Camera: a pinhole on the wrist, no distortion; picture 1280 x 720 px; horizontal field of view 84.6 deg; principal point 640.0 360.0 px. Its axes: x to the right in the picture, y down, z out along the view. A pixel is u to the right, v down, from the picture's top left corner.
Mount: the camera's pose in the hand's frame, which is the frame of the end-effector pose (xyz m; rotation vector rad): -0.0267 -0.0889 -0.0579 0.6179 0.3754 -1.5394
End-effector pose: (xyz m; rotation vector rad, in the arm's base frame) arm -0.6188 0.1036 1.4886 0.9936 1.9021 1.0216
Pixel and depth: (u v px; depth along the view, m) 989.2 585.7 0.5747
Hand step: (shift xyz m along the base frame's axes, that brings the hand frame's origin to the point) 0.0037 -0.1136 -0.7116
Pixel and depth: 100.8 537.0 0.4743
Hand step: 0.4473 0.1455 -0.2974
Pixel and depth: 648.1 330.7 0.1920
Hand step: 0.0504 -0.1050 -0.2003
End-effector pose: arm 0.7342 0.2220 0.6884 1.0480 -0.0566 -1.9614
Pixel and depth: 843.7 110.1 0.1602
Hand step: -0.1440 0.1960 0.0026
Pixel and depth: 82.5 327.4 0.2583
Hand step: -0.2136 0.0138 0.1941
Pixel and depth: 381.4 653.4 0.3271
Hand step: -0.3467 -0.0212 0.0717
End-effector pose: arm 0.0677 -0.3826 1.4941 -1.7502 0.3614 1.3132
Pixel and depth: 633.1 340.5 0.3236
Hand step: 0.0292 0.2887 0.1973
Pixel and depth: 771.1 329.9 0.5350
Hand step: 0.0861 0.4751 0.3295
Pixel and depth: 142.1 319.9 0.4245
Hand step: -0.2657 0.3762 0.1324
